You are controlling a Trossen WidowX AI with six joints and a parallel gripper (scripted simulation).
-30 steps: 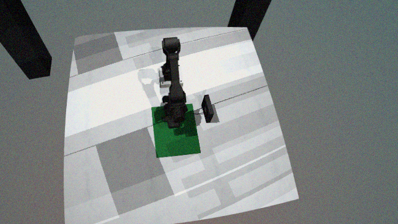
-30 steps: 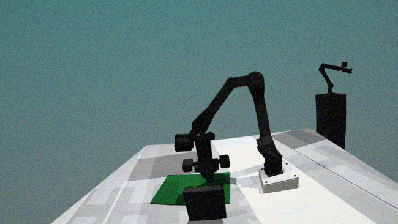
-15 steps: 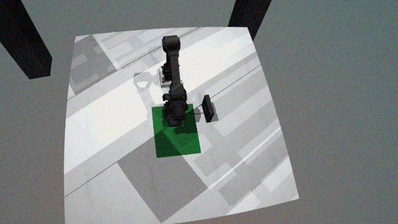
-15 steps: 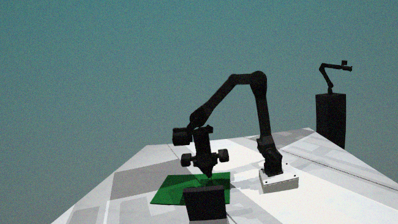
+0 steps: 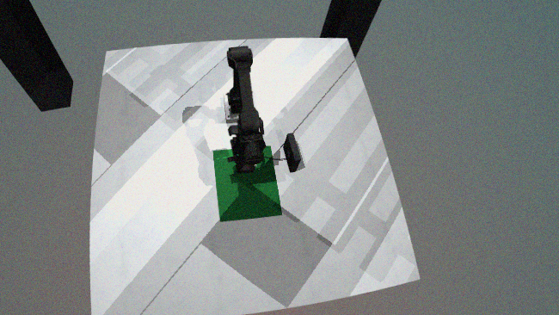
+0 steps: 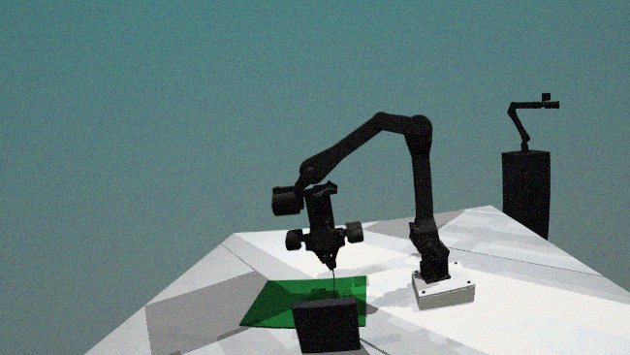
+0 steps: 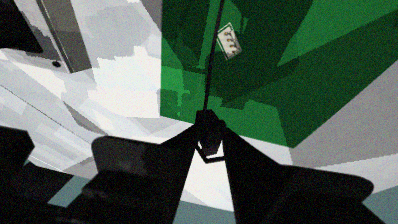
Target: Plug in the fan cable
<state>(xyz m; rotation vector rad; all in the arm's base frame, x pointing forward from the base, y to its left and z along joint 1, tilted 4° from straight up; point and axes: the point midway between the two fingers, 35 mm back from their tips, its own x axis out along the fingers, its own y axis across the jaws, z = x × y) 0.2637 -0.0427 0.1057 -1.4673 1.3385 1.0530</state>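
My gripper tip is now 110 mm above the green board, 60 mm short of it and 40 mm to the right of it. From my gripper tip the other things lie so: whitish fan header (100 mm below, 70 mm to the left); then black plug (10 mm to the right); then black fan (220 mm to the left, 40 mm below, 10 mm behind).
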